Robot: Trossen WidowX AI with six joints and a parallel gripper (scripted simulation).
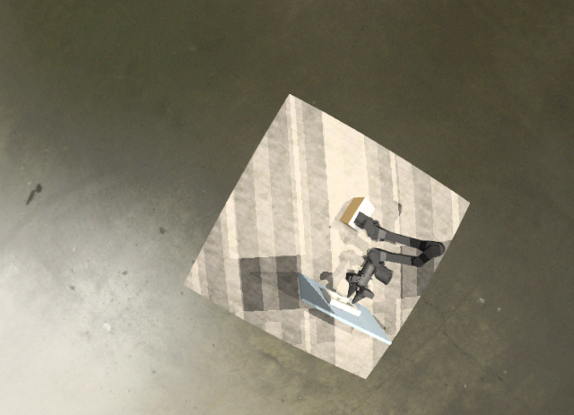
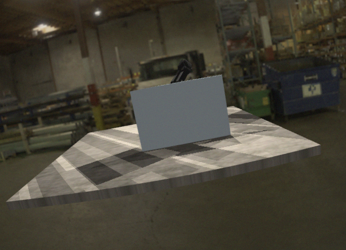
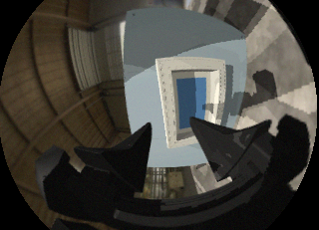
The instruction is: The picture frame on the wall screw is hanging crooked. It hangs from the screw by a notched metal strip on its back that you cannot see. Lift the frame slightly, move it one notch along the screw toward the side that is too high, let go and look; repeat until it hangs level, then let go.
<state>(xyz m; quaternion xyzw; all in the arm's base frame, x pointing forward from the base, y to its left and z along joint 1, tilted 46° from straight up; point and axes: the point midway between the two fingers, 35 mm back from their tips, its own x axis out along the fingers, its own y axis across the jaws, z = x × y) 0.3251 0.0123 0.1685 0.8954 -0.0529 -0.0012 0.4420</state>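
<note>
Now: gripper tip 5 cm short of the picture frame, 5 cm above it and 1 cm to the left of it. The rest, counted from my gripper tip: pale blue wall panel (7 cm below, 6 cm ahead).
</note>
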